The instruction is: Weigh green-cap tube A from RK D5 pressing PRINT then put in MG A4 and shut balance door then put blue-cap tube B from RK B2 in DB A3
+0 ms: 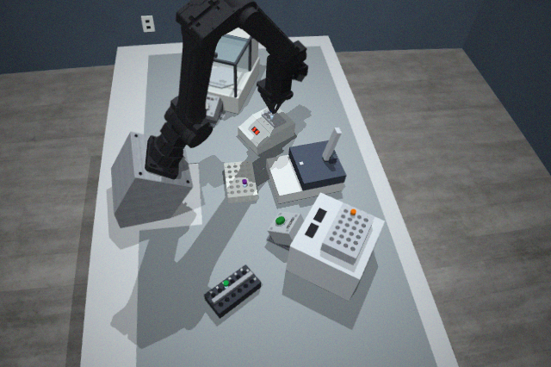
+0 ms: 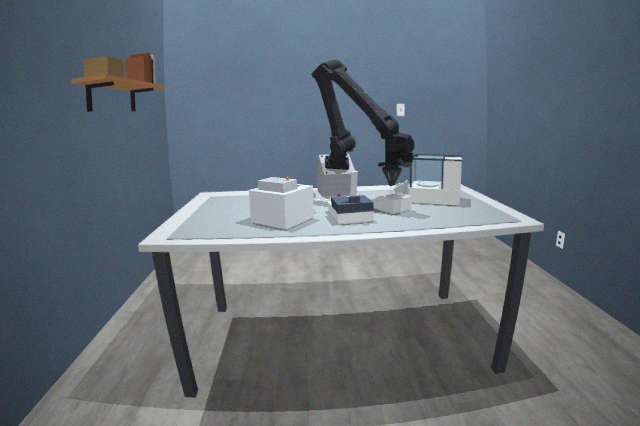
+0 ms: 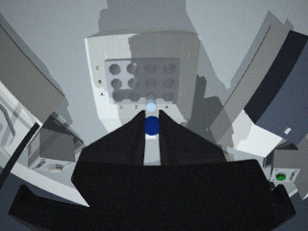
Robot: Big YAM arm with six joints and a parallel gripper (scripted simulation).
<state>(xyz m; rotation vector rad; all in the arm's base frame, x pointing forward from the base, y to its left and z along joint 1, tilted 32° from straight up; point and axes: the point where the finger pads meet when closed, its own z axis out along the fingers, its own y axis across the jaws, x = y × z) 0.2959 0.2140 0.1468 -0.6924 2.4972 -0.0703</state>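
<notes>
My gripper is now 2 cm above the tube B. The rest, counted from my hand: white tube rack (20 cm to the right, 11 cm behind, 10 cm below); balance door (18 cm to the left, 17 cm behind, 10 cm above); dry block DB (8 cm below, 2 cm behind).
</notes>
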